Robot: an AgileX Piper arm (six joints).
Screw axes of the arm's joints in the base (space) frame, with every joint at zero. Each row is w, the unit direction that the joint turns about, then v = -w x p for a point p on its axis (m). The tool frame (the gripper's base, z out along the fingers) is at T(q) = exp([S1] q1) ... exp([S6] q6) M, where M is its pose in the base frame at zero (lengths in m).
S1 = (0, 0, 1, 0, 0, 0)
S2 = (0, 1, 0, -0.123, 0, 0)
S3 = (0, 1, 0, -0.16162, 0, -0.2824)
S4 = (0.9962, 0, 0.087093, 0, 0.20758, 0)
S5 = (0, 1, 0, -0.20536, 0, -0.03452)
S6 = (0.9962, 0, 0.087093, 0, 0.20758, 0)
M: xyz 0.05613 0 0.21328 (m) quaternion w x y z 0.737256 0 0.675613 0
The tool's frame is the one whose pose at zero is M.
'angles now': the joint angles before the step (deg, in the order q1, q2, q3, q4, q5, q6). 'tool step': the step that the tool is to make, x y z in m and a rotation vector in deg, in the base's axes. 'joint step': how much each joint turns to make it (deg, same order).
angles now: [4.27 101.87 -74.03 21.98 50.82 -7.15]
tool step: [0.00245 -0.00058 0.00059 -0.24 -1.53 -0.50]
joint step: [0.00 0.00 0.00 -0.12 -1.62 -0.01]
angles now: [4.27 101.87 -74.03 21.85 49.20 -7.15]
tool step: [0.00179 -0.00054 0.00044 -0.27 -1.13 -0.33]
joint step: [0.00 0.00 -0.01 -0.20 -1.19 0.00]
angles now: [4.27 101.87 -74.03 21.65 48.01 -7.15]
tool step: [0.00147 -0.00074 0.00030 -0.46 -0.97 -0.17]
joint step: [0.00 0.00 0.00 -0.42 -1.00 0.00]
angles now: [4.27 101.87 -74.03 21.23 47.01 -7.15]
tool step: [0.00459 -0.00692 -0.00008 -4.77 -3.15 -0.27]
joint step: [0.00 0.00 0.00 -5.68 -3.33 1.68]
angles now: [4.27 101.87 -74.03 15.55 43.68 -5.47]
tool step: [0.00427 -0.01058 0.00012 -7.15 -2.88 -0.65]
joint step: [0.00 0.00 0.00 -9.78 -2.94 4.40]
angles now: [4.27 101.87 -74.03 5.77 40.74 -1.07]
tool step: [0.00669 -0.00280 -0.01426 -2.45 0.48 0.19]
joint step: [0.00 2.30 0.00 -3.09 -1.69 1.06]
